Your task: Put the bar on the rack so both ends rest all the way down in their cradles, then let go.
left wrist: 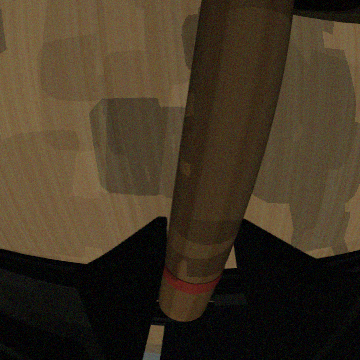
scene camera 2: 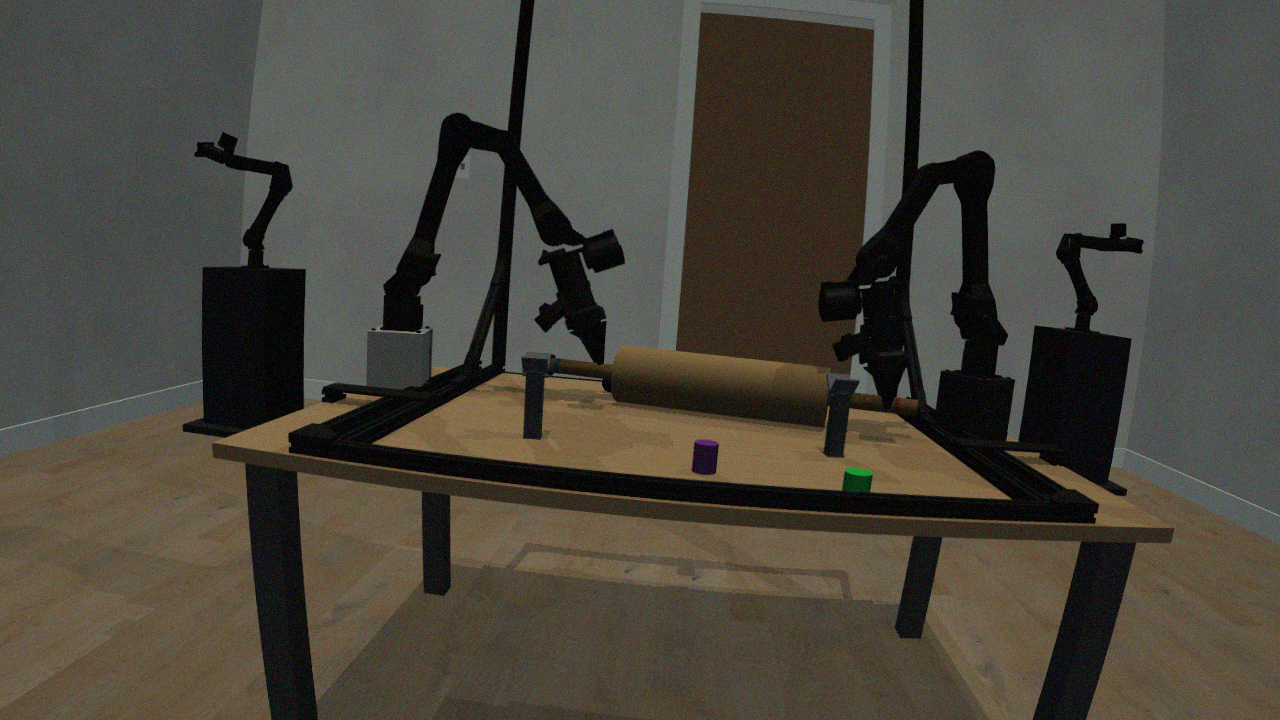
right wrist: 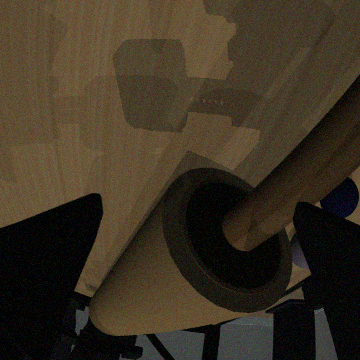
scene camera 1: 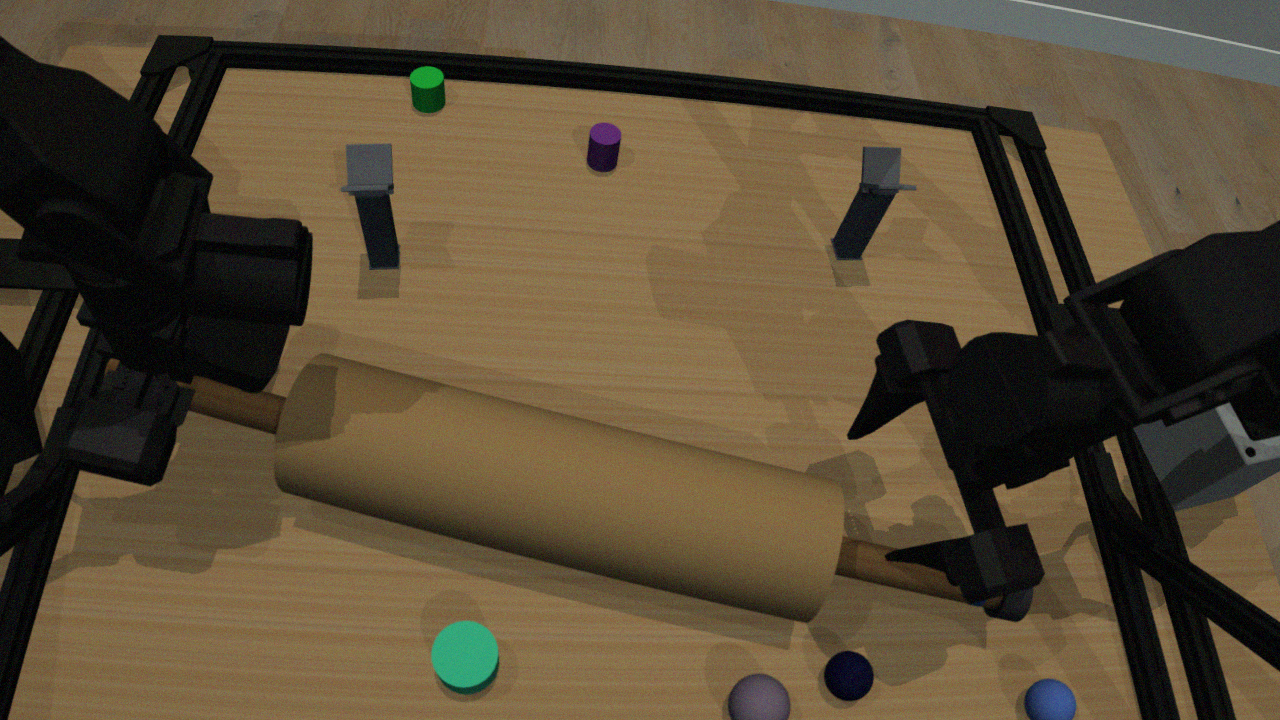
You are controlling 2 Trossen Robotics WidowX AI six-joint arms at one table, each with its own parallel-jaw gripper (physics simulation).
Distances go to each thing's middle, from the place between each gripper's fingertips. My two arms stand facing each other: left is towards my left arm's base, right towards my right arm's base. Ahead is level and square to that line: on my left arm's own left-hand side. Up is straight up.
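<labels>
My left hand is 30 cm short of the purple cylinder (scene camera 1: 604, 140), 33 cm to the left of it and 3 cm above it. The dark ball (scene camera 1: 848, 675) is 20 cm behind my left hand, 49 cm to the right of it and 3 cm below it. Going by their middles, of the things named here the purple cylinder is the nearest to my left hand.
My right gripper is 12 cm past the dark ball, 1 cm to the right of it and 5 cm above it. As for the purple cylinder, it's 39 cm ahead of my right gripper, 18 cm to the left of it and 5 cm below it.
</labels>
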